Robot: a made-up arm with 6 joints. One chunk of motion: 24 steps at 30 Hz.
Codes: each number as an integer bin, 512 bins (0 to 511) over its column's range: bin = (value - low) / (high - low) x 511, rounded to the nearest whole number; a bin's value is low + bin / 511 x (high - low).
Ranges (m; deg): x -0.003..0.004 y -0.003..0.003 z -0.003..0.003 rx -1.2..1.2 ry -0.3..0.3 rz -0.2..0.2
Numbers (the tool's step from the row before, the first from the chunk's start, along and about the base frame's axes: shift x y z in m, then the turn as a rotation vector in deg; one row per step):
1: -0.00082 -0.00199 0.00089 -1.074 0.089 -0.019
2: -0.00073 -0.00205 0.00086 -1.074 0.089 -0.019
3: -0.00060 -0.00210 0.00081 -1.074 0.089 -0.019
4: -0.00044 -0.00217 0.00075 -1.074 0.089 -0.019
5: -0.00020 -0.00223 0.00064 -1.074 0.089 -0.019
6: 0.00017 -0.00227 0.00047 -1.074 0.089 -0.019
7: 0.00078 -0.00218 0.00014 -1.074 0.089 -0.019
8: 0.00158 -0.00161 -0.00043 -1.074 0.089 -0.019
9: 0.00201 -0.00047 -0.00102 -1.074 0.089 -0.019
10: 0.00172 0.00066 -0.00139 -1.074 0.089 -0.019
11: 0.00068 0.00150 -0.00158 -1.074 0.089 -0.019
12: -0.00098 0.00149 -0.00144 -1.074 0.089 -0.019
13: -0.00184 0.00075 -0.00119 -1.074 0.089 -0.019
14: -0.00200 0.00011 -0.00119 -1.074 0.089 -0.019
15: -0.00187 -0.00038 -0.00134 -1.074 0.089 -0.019
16: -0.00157 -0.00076 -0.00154 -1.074 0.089 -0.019
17: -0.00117 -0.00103 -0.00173 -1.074 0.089 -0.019
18: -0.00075 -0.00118 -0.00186 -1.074 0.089 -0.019
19: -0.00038 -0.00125 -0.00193 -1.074 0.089 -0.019
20: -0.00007 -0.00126 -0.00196 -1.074 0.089 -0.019
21: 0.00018 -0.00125 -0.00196 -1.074 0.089 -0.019
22: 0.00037 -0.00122 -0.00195 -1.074 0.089 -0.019
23: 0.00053 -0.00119 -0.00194 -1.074 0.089 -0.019
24: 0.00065 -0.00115 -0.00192 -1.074 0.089 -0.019
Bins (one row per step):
1: 159 86 331 27 331 231
2: 166 81 329 27 331 231
3: 175 77 324 27 331 231
4: 187 71 319 27 331 231
5: 204 66 310 27 331 231
6: 231 62 296 27 331 231
7: 276 70 267 27 331 231
8: 334 118 219 27 331 231
9: 366 215 169 27 331 231
10: 345 312 137 27 331 231
11: 269 383 121 27 331 231
12: 147 382 133 27 331 231
13: 85 319 154 27 331 231
14: 73 265 154 27 331 231
15: 82 223 141 27 331 231
16: 104 191 124 27 331 231
17: 134 168 108 27 331 231
18: 164 155 97 27 331 231
19: 191 149 91 27 331 231
20: 214 148 89 27 331 231
21: 232 149 89 27 331 231
22: 246 152 89 27 331 231
23: 258 154 90 27 331 231
24: 266 158 92 27 331 231

